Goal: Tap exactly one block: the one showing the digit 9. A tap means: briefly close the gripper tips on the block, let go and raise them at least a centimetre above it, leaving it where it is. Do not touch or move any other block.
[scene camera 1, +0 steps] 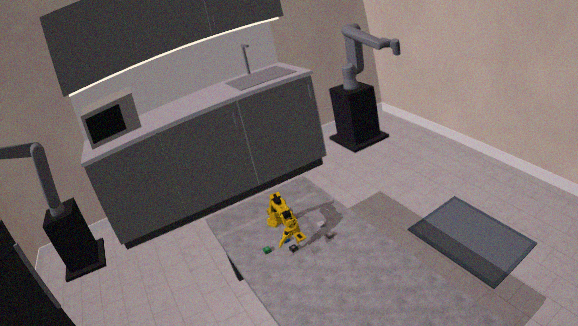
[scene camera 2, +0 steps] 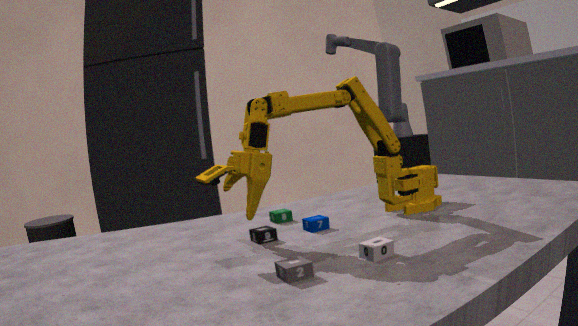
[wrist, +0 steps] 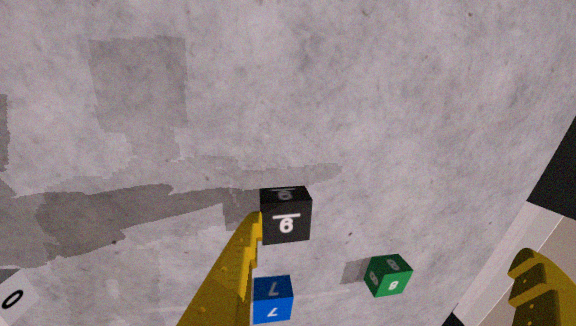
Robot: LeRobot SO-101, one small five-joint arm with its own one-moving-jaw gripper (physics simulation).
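The black block with the underlined 9 [scene camera 1: 293, 248] [scene camera 2: 263, 234] [wrist: 286, 220] sits on the table; its digit appears upside down in the wrist view, with the bar above it. My gripper [scene camera 2: 239, 202] [wrist: 390, 233] is open and empty, raised above the table with a gap between its tips and the black block. In the wrist view the fixed jaw's tip is drawn at the block's left edge, and the moving jaw is far to the right.
A blue 7 block [scene camera 1: 287, 241] [scene camera 2: 316, 223] [wrist: 272, 300] and a green 8 block [scene camera 1: 267, 249] [scene camera 2: 281, 216] [wrist: 389, 276] are near the black one. A white 0 block [scene camera 2: 376, 249] [wrist: 17, 300] and a grey 2 block [scene camera 1: 329, 235] [scene camera 2: 294, 270] sit farther off.
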